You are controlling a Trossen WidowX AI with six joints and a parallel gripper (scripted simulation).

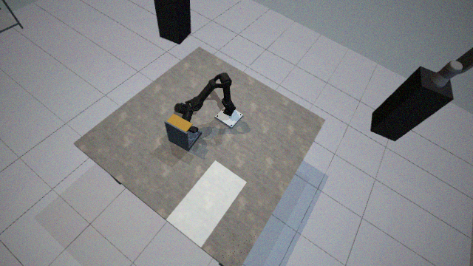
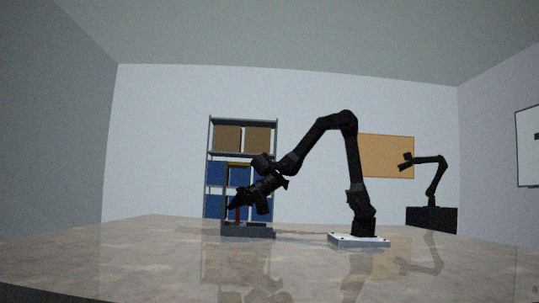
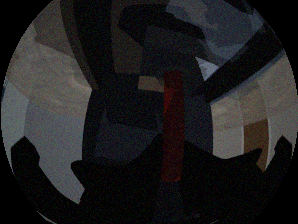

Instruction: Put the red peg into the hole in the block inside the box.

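Now: gripper tip 30 mm past the red peg and 10 mm above it. The rest, counted from my gripper tip: orange roof (150 mm above, 20 mm behind).
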